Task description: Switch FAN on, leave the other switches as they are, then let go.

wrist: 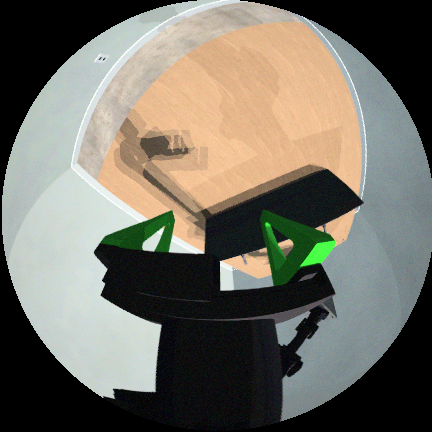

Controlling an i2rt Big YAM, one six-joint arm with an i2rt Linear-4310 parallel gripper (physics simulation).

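Places are measured from the arm's base along level axes (x left, y back, z up), in centimetres.
Pixels of known places: gripper, fingertip midpoint: [217,214]; arm's base, link origin: [318,310].
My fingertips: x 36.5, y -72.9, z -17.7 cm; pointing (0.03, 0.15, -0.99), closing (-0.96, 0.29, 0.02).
Ahead of a thing's pixels: the offset from my fingertips to its top centre. "spot": to the spot under its first point. Level surfaces: height alone.
The dark switch box [305,202] lies right of centre, seen from its plain black side. Its front with the switches and labels faces away, so FAN and its position cannot be told. A thin grey lever @(spot: dx +0.3, dy +41.3, dz -13.0 cm) [244,259] pokes out past the box's lower edge, and another lever @(spot: dx -34.3, dy +33.3, dz -13.5 cm) [324,228] shows near the right finger. My gripper [217,214] is open, its two green fingers wide apart with nothing held. The right finger overlaps the box in this view; whether it touches the box cannot be told.
The box stands on a wooden table top @(dz -24.6 cm) [310,100] that carries shadows of the arm. A mottled grey strip [120,90] runs along the far left edge. A small wall socket [101,58] is at upper left. A black jointed part [306,327] shows at lower right.
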